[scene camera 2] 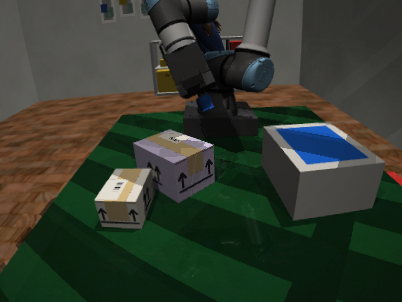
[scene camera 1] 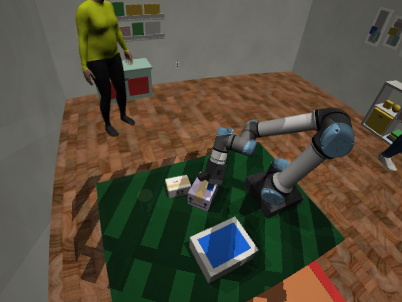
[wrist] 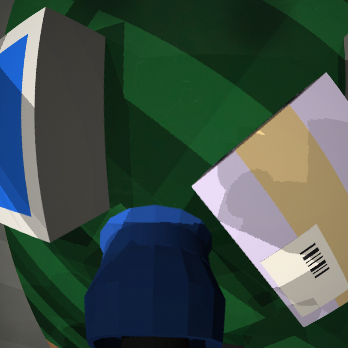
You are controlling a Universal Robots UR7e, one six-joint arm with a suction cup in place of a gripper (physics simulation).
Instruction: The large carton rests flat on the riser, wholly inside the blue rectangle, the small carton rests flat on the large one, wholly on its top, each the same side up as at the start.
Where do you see a riser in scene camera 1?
218, 250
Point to a small carton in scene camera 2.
124, 201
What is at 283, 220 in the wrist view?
A large carton.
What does the riser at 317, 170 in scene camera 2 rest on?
The table.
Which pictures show the riser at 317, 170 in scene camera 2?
Scene camera 2, scene camera 1 and the wrist view: all of them.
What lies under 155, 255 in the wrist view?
My suction cup.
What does the large carton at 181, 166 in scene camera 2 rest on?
The table.
